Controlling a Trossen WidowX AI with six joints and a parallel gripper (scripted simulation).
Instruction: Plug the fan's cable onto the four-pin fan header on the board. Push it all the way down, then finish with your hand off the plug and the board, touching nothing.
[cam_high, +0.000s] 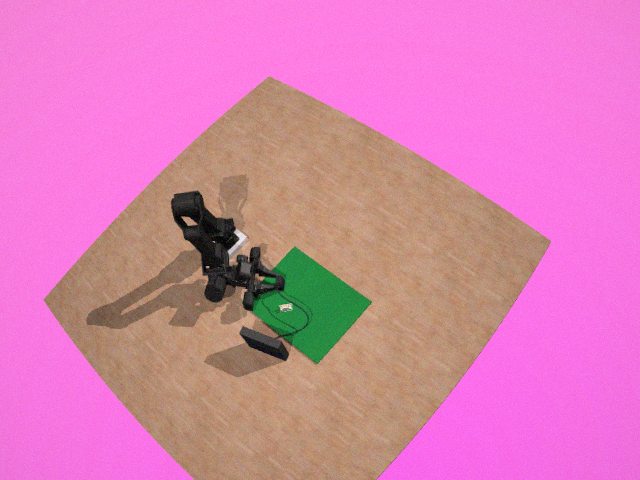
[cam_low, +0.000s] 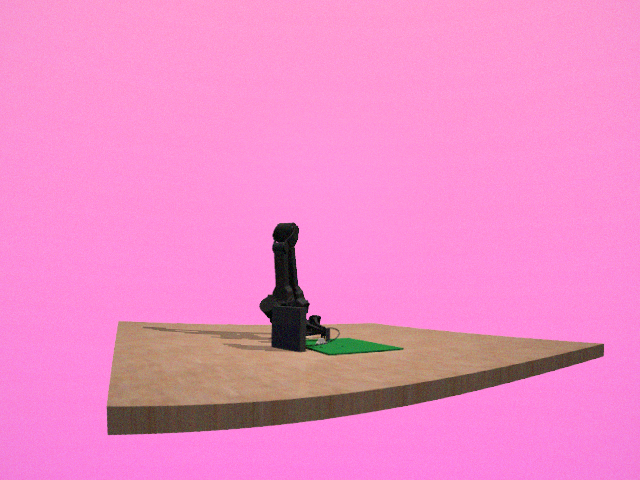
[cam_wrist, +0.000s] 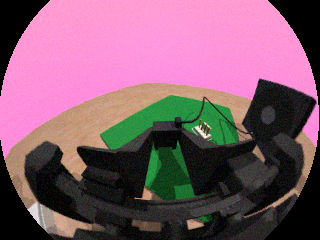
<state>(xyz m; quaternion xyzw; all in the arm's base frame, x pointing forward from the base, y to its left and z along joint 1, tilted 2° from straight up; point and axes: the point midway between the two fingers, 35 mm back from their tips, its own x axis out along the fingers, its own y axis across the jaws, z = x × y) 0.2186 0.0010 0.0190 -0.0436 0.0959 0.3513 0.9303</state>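
Right now my gripper tip is 1 cm above the dark fan plug. The rest, counted from my gripper tip: green board 9 cm ahead, 1 cm to the left, 5 cm below; then black fan 12 cm ahead, 16 cm to the right, 2 cm above.
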